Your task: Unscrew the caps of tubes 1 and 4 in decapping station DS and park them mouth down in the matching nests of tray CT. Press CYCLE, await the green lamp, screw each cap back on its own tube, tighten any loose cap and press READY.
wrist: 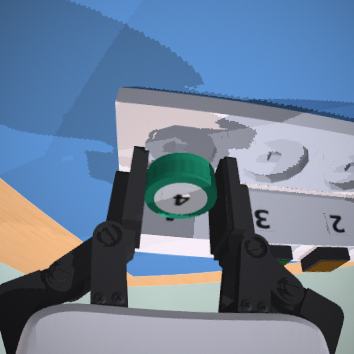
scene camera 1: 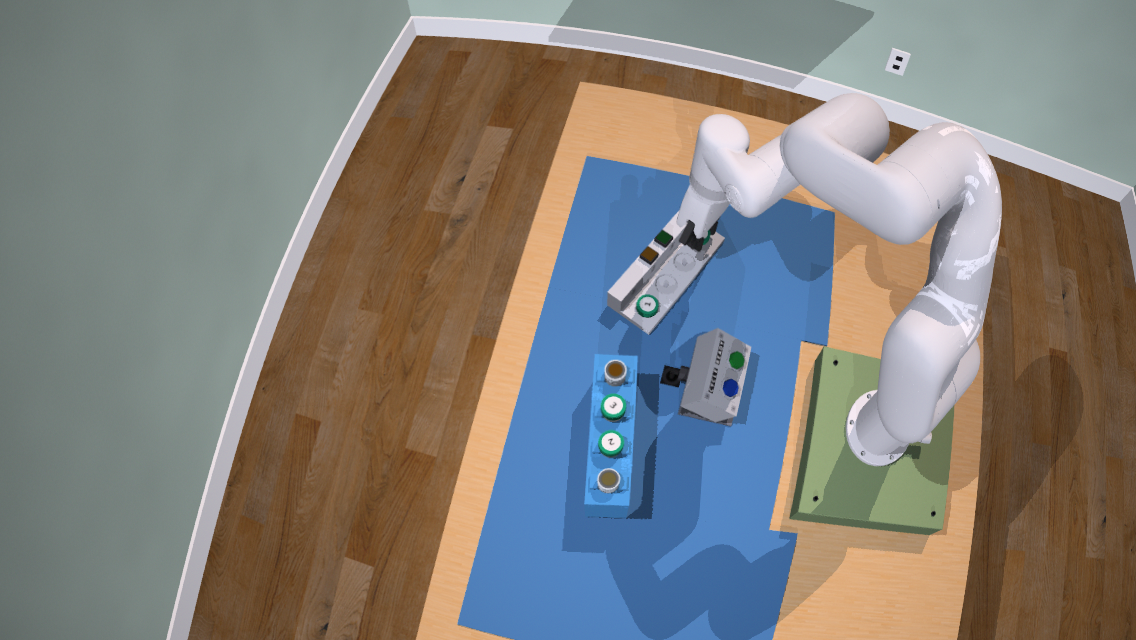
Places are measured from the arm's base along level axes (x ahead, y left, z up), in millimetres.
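Where they show: gripper, fingertip midpoint: (wrist: 180,169) (scene camera 1: 699,237); arm's base, link origin: (scene camera 1: 878,428).
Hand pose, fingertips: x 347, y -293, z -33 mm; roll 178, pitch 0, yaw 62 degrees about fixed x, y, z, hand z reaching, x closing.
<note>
Each offset is from my fingertips to the centre of the thing. "spot": to the spot under its first point.
My gripper (scene camera 1: 701,240) (wrist: 180,169) is shut on the green cap 4 @[0 mm left, 0 mm ahead, 10 mm up] (wrist: 180,186) and holds it above the nest 4 end of tray CT @[65 mm left, 42 mm ahead, 7 mm up] (scene camera 1: 631,292) (wrist: 131,112); the tray's nests 2 and 3 are empty. The green cap 1 @[140 mm left, 66 mm ahead, 6 mm down] (scene camera 1: 647,305) sits in the nest at the tray's near end. In the scene view, station DS @[spot: 474 mm left, 70 mm ahead, 76 mm up] (scene camera 1: 600,498) is a blue block with four positions in a row. Its two end tubes, an upper open tube @[296 mm left, 88 mm ahead, 43 mm up] (scene camera 1: 615,370) and a lower open tube @[450 mm left, 64 mm ahead, 43 mm up] (scene camera 1: 608,479), have no caps. Between them are the green-capped tube 3 @[347 mm left, 80 mm ahead, 95 mm up] (scene camera 1: 612,406) and green-capped tube 2 @[398 mm left, 72 mm ahead, 95 mm up] (scene camera 1: 610,442).
A grey control box @[247 mm left, 60 mm back, 23 mm up] (scene camera 1: 705,373) with a green button @[225 mm left, 83 mm back, 44 mm up] (scene camera 1: 736,360) and a blue button @[270 mm left, 80 mm back, 44 mm up] (scene camera 1: 730,387) stands right of station DS. A small black block @[spot: 246 mm left, 8 mm ahead, 10 mm down] (scene camera 1: 671,376) juts from its left side. Tray CT carries a dark green lamp @[34 mm left, 58 mm ahead, 34 mm up] (scene camera 1: 662,237) and an amber lamp @[70 mm left, 76 mm ahead, 34 mm up] (scene camera 1: 648,255).
</note>
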